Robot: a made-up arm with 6 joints. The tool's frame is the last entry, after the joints. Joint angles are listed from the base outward. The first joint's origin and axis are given. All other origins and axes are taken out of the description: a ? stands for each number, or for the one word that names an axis. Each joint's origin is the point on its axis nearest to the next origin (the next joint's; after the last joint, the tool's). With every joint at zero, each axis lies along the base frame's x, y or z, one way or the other. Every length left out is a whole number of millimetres.
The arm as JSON. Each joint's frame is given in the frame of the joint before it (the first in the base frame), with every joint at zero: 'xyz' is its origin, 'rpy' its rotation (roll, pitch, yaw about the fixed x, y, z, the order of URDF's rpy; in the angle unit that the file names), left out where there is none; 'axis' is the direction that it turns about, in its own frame. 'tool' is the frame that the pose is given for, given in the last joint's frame.
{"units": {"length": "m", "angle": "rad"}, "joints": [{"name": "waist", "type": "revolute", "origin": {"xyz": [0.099, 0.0, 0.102]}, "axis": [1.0, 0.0, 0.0]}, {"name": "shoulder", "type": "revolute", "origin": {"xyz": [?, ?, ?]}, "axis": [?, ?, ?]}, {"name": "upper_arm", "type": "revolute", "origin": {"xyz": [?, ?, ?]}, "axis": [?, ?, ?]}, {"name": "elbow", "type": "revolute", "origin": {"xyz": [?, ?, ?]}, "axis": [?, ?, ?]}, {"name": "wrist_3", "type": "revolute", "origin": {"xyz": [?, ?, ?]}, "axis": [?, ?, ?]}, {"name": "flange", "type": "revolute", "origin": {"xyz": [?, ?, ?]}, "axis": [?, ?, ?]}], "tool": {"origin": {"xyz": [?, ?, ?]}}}
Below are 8 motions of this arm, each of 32 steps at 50 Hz.
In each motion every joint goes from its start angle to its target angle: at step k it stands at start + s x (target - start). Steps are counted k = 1, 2, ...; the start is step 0. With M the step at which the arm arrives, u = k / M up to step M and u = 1 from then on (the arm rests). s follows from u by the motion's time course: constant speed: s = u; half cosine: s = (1 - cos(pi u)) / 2; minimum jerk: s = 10 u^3 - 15 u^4 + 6 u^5.
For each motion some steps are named. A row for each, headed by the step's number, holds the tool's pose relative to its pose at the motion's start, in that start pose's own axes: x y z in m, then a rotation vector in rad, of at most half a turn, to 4 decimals.
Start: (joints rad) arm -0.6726 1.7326 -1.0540 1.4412 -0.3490 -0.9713
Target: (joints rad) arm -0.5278 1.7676 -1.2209 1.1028 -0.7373 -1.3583
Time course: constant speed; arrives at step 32
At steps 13, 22, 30, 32:
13: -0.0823 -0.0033 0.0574 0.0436 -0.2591 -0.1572
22: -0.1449 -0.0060 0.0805 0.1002 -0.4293 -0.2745
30: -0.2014 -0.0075 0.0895 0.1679 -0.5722 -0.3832
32: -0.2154 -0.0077 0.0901 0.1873 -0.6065 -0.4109

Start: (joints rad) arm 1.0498 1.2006 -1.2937 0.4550 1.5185 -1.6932
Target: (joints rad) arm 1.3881 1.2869 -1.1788 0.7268 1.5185 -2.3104
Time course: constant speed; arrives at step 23
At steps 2, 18, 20, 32:
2: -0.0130 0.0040 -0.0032 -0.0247 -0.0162 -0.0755
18: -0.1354 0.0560 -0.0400 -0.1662 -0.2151 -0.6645
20: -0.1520 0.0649 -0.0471 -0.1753 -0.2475 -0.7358
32: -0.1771 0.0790 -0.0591 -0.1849 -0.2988 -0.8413

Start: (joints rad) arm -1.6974 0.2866 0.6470 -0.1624 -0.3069 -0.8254
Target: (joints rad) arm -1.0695 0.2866 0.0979 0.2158 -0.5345 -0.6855
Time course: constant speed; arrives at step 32
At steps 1, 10, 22, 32:
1: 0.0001 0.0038 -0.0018 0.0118 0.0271 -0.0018
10: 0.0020 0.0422 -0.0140 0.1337 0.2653 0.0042
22: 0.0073 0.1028 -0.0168 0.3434 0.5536 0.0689
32: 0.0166 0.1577 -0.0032 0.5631 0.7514 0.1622

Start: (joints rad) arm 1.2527 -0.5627 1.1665 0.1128 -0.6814 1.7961
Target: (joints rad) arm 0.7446 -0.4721 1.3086 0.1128 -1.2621 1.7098
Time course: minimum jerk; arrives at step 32
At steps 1, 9, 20, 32:
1: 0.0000 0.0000 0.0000 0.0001 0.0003 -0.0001
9: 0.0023 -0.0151 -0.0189 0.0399 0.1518 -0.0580
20: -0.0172 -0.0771 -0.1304 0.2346 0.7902 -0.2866
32: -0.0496 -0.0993 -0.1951 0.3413 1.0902 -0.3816

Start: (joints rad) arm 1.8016 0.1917 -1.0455 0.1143 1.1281 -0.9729
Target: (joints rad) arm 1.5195 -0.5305 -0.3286 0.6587 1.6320 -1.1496
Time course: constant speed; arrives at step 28
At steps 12, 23, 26, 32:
12: -0.1501 -0.0116 0.1960 0.1527 -0.2775 -0.1603
23: -0.3409 -0.0612 0.2806 0.4464 -0.5071 -0.2770
26: -0.3928 -0.0783 0.2839 0.5506 -0.5595 -0.2951
32: -0.4260 -0.0899 0.2814 0.6251 -0.5911 -0.3026

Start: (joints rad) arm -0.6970 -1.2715 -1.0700 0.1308 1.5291 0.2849
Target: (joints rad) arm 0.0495 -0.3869 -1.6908 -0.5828 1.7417 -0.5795
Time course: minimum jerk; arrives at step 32
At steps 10, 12, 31, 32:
10: -0.1419 -0.0994 -0.0776 0.1912 -0.0729 -0.2252
12: -0.2208 -0.1368 -0.1310 0.2999 -0.1160 -0.3401
31: -0.6669 -0.0322 -0.7054 1.2747 -0.5075 -1.0364
32: -0.6670 -0.0320 -0.7056 1.2751 -0.5077 -1.0366

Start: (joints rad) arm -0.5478 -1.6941 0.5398 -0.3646 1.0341 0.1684
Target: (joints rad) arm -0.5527 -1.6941 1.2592 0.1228 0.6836 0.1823
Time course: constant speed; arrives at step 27
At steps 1, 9, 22, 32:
1: 0.0022 0.0053 0.0108 -0.0346 0.0232 -0.0101
9: 0.0271 0.0590 0.0887 -0.3174 0.2019 -0.0915
22: 0.0887 0.1775 0.1712 -0.7950 0.4643 -0.2322
32: 0.1162 0.2279 0.1853 -0.9823 0.5554 -0.2915

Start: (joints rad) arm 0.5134 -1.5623 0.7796 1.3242 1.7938 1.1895
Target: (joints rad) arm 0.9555 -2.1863 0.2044 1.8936 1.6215 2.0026
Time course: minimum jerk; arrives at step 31
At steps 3, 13, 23, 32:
3: -0.0026 -0.0013 -0.0004 0.0019 -0.0001 -0.0046
13: -0.1164 -0.0422 -0.0140 0.0892 -0.0199 -0.1968
23: -0.2725 -0.0605 -0.0105 0.2279 -0.1444 -0.4308
32: -0.3014 -0.0602 -0.0056 0.2532 -0.1880 -0.4657

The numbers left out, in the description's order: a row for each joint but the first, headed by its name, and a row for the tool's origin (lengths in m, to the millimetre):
shoulder: xyz 0.0 -0.032 -0.25, axis 0.0 0.0 1.0
upper_arm: xyz 0.277 0.063 0.0, axis -1.0 0.0 0.0
elbow: xyz 0.0 -0.056 -0.143, axis 0.0 1.0 0.0
wrist_3: xyz 0.022 0.0 -0.056, axis 1.0 0.0 0.0
flange: xyz 0.0 -0.114 0.213, axis 0.0 0.0 1.0
tool: xyz 0.08 -0.103 0.0

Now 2 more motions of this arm.
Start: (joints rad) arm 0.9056 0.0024 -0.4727 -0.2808 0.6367 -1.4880
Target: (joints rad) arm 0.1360 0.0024 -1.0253 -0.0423 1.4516 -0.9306
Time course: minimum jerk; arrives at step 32
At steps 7, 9, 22, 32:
7: 0.0227 0.0043 0.0063 -0.0118 0.0459 0.0333
9: 0.0419 0.0081 0.0115 -0.0202 0.0873 0.0621
22: 0.1693 0.0343 0.0484 0.0190 0.5108 0.3017
32: 0.1791 0.0375 0.0542 0.0696 0.6132 0.3477

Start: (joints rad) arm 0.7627 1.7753 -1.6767 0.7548 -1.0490 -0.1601
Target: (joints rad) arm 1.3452 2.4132 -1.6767 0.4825 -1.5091 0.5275
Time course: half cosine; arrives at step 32
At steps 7, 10, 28, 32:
7: 0.0225 0.0509 0.0232 -0.1005 -0.0167 0.1348
10: 0.0383 0.1022 0.0405 -0.1997 -0.0263 0.2622
28: 0.0134 0.4309 0.0011 -0.9438 0.0966 1.0514
32: 0.0074 0.4429 -0.0084 -0.9849 0.1131 1.0866

